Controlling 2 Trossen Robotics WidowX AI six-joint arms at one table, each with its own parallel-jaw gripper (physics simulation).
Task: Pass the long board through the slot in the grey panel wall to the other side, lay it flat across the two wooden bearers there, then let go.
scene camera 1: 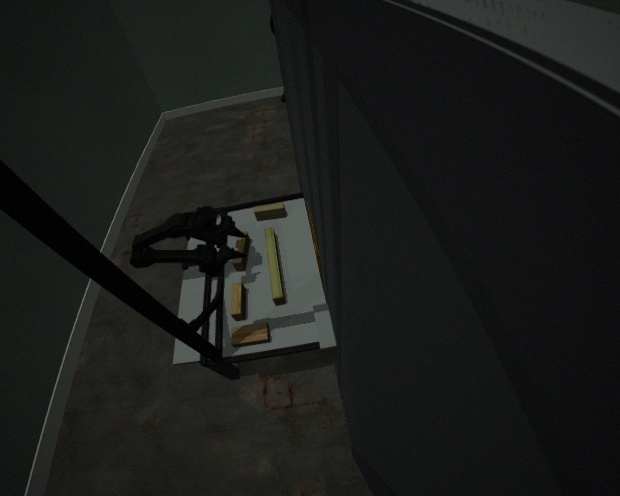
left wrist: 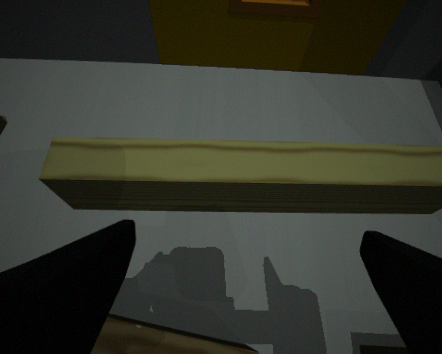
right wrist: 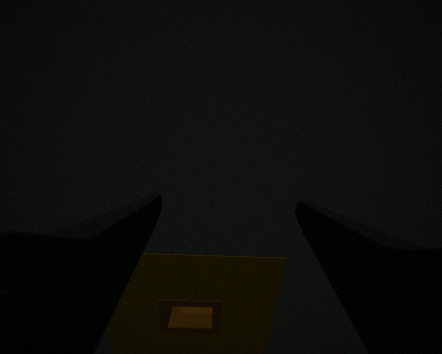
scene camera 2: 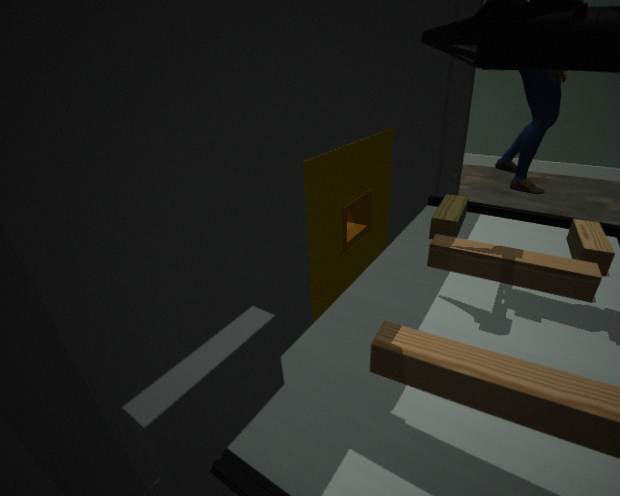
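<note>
The long pale-yellow board lies flat on the table at the wall's left side in scene camera 1. My left gripper is open and empty above the table, short of the board's long side. The grey panel wall carries a yellow plate around the orange-rimmed slot. Two wooden bearers lie side by side, apart, on the other side. My right gripper is open and empty, high above the far bearer and facing the wall.
In scene camera 1, wooden blocks lie around the board, and a dark post crosses the view. In scene camera 2, two blocks lie behind the far bearer. A person stands beyond the table.
</note>
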